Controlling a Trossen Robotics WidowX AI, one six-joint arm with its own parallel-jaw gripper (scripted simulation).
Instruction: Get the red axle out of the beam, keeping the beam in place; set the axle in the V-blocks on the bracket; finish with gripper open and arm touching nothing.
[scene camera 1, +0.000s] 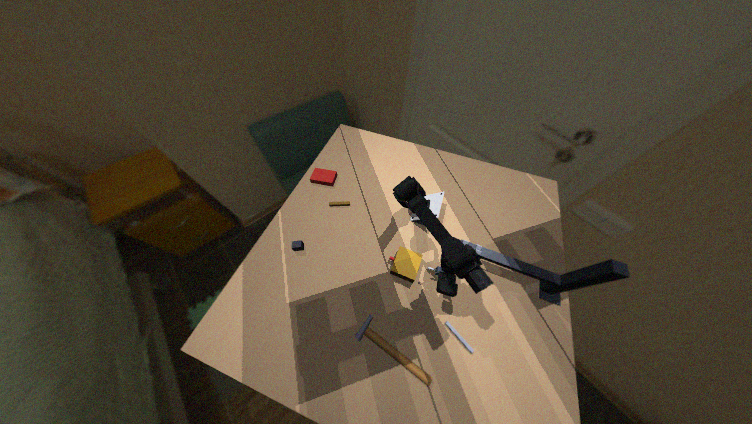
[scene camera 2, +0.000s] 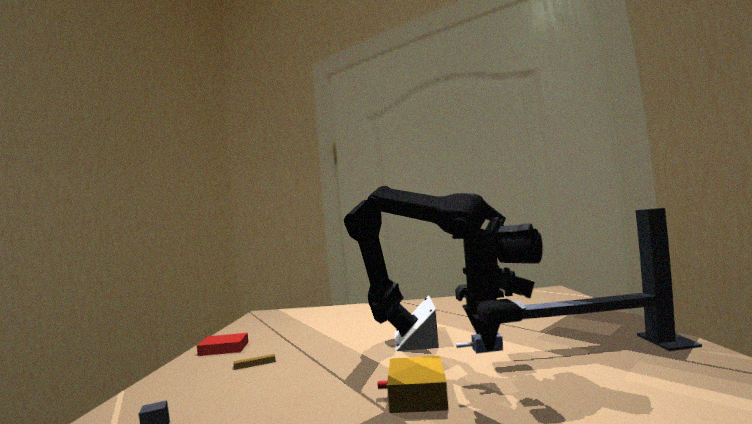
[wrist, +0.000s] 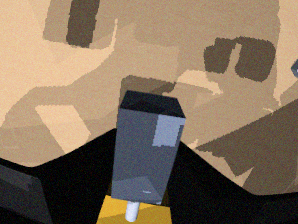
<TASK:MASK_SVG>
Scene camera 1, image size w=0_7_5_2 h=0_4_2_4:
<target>yellow beam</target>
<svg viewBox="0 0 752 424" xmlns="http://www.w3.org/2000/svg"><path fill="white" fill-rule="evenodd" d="M400 246L394 258L390 274L413 283L423 255Z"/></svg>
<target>hammer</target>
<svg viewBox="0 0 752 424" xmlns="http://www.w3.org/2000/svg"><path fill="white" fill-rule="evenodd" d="M369 315L354 338L360 342L363 335L365 335L399 364L430 386L433 379L432 376L417 364L411 362L369 328L369 324L373 319Z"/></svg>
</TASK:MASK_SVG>
